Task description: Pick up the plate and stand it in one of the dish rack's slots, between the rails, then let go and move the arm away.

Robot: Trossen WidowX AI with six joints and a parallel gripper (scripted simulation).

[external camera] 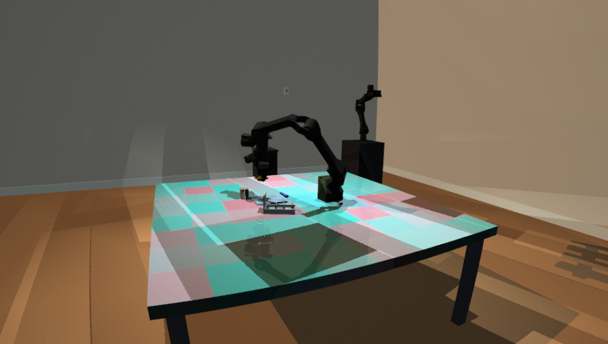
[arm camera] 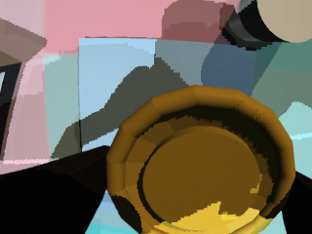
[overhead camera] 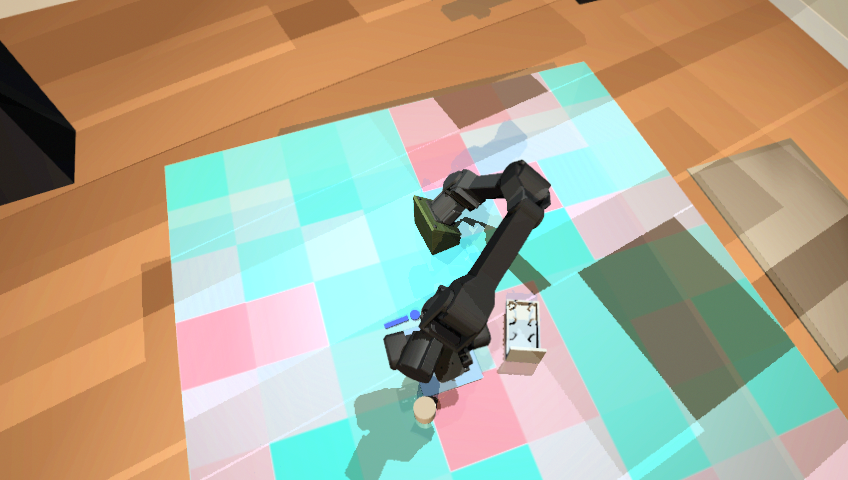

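The dish rack is 1 cm behind my gripper tip, 21 cm to the left of it and 8 cm below it. From my gripper tip the other things lie so: cup (7 cm ahead, 5 cm to the right, 7 cm below); yellow plate (1 cm above); light blue mat (3 cm behind, 2 cm to the left, 10 cm below).
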